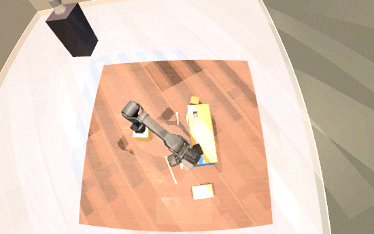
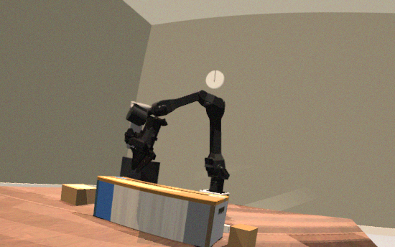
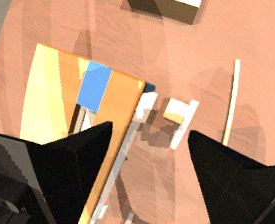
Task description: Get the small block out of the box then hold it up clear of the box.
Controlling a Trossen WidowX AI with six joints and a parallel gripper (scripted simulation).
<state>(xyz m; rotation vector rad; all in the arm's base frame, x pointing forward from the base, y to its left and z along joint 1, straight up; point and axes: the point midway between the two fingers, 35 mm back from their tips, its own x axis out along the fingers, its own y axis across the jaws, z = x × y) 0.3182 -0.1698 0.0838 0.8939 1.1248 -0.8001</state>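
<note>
The thin stick lies 150 mm below my gripper tip, 110 mm behind it and 60 mm to the right of it.
</note>
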